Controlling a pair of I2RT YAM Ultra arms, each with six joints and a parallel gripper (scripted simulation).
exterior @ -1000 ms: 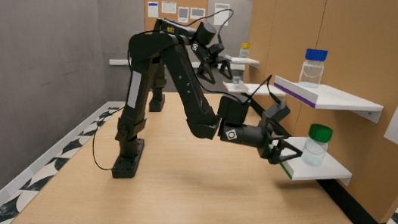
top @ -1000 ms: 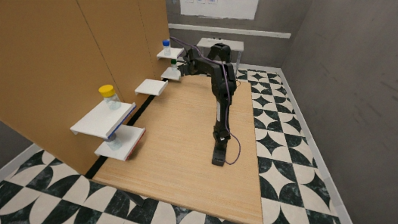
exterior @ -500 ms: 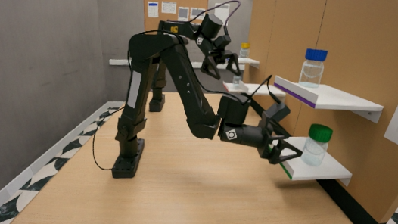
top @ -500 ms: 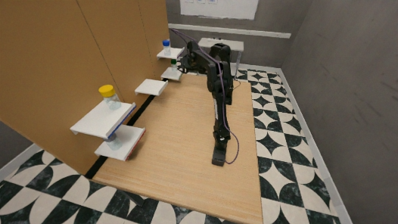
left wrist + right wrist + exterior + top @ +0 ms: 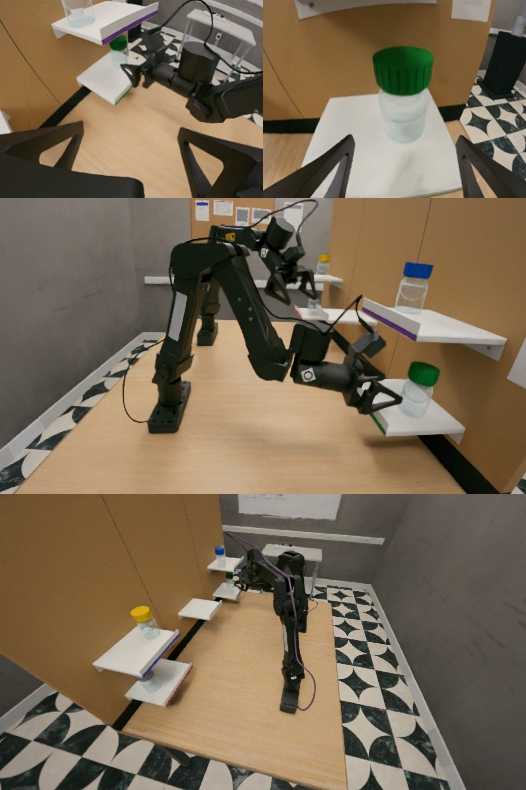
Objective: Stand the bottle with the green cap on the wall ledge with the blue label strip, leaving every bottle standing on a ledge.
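My right gripper is now 60 mm short of the green-capped bottle, 10 mm to the left of it and 10 mm above it. Also, from my right hand: blue-capped bottle: 180 mm above, 100 mm to the left, 60 mm ahead; yellow-capped bottle: 770 mm to the left, 180 mm above, 40 mm ahead.
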